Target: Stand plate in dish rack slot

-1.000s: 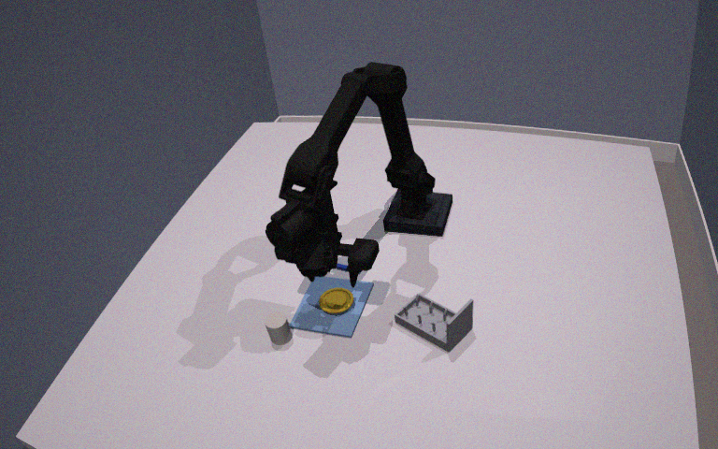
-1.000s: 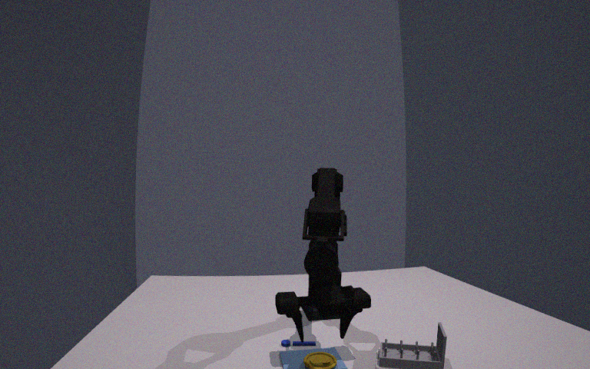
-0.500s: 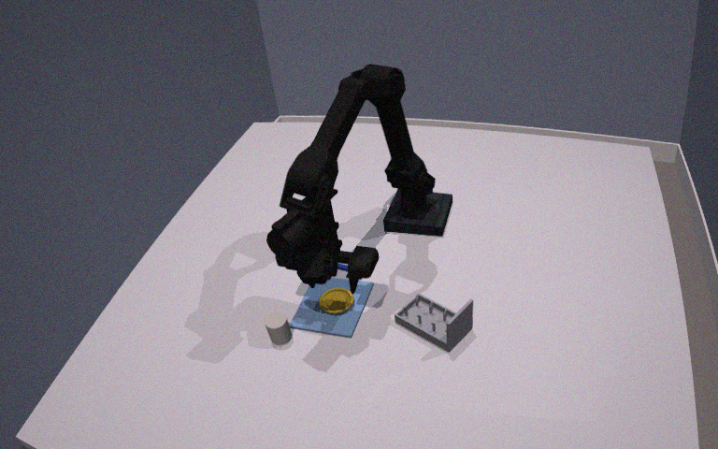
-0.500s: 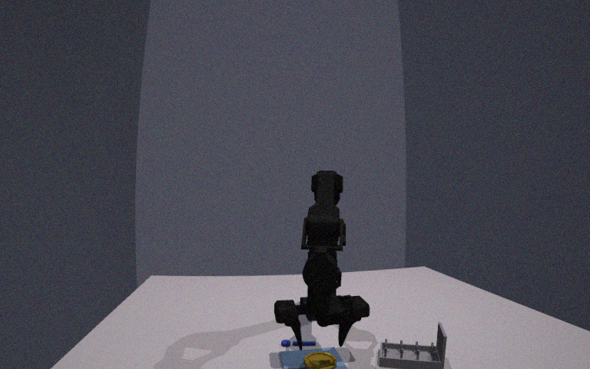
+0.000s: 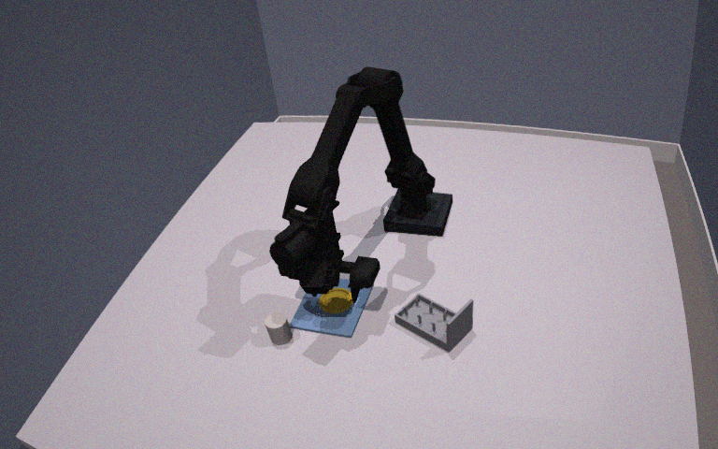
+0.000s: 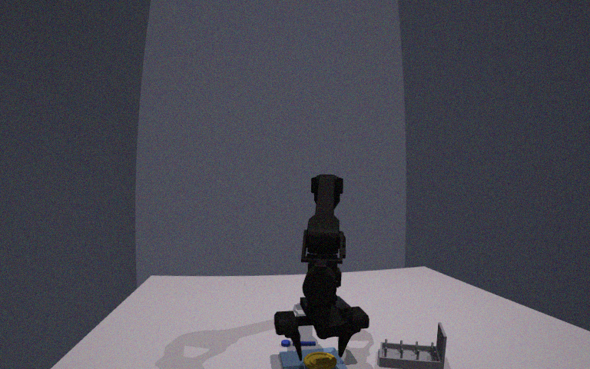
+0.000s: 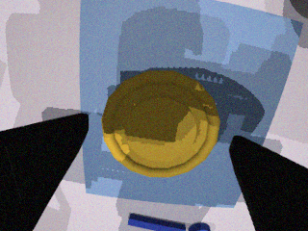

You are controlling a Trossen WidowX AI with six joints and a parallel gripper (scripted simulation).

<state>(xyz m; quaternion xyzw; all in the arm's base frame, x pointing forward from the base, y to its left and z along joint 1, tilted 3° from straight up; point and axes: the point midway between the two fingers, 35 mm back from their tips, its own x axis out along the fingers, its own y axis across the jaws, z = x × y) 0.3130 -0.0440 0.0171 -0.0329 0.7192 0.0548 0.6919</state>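
The yellow plate lies 1 cm below my gripper tip. Round my gripper tip: light blue mat 1 cm to the right, 2 cm below; then blue spoon 11 cm behind, 5 cm to the right, 2 cm below; then pale cylinder 11 cm ahead, 7 cm to the right.
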